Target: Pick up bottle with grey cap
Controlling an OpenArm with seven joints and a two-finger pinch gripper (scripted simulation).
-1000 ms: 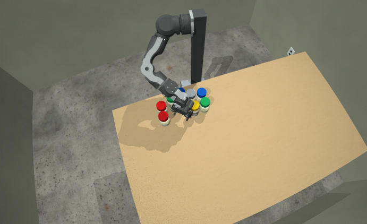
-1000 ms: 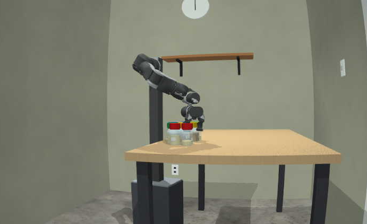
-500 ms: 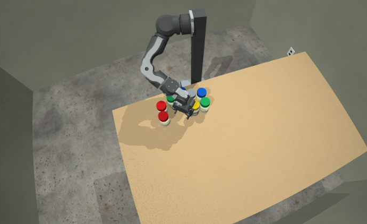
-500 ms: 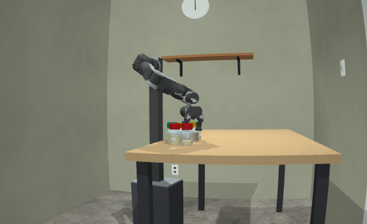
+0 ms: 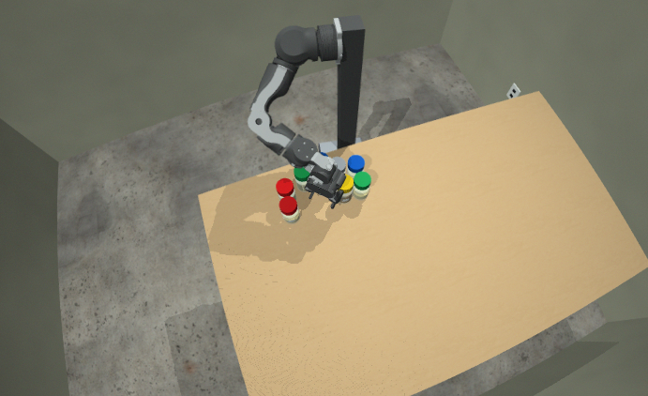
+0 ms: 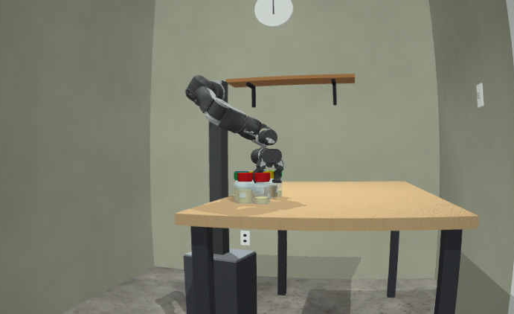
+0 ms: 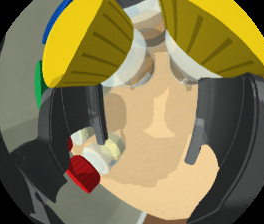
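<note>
My hand is 60 mm past the yellow-capped bottle, 10 mm to the right of it and 20 mm above it. From my hand the other things lie so: grey-capped bottle 90 mm behind, 60 mm to the left, 10 mm below; green-capped bottle 20 mm behind, 120 mm to the left, 10 mm below; blue-capped bottle 80 mm behind, 120 mm to the left, 20 mm below.
</note>
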